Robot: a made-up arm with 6 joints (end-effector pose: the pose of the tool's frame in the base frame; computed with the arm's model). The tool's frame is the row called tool.
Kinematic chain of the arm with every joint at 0, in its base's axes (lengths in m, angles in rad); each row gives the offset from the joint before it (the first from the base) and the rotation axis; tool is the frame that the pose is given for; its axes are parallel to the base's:
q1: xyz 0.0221 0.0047 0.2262 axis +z
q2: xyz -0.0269 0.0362 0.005 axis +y
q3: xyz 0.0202 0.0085 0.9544 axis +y
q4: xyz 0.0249 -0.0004 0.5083 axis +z
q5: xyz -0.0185 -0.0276 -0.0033 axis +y
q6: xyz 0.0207 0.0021 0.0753 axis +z
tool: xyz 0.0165 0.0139 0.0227
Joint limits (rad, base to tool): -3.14..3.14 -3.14..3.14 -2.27..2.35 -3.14..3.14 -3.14..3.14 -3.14..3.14
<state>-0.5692 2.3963 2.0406 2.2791 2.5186 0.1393</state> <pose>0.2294 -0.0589 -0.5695 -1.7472 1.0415 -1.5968</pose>
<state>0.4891 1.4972 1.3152 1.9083 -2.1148 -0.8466</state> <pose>0.9318 0.4172 -0.2128 0.6996 1.1823 -1.8079</pose>
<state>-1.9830 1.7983 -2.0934 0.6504 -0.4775 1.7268</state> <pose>-0.2634 -0.6460 0.5601 -0.7233 0.1487 0.4193</pose>
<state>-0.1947 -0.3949 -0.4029 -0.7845 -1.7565 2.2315</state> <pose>-0.7153 0.2627 1.4087 -2.2221 -0.3608 0.1241</pose>
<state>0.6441 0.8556 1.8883 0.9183 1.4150 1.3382</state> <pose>0.6248 0.5874 0.3418 -1.2487 -1.5351 0.4156</pose>
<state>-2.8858 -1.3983 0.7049 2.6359 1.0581 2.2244</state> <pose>1.3380 0.2508 0.8256 1.6050 0.9308 1.2616</pose>
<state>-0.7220 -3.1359 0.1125 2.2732 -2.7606 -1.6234</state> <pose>-0.1354 0.1515 -1.1333 -0.1391 -0.3274 1.6321</pose>
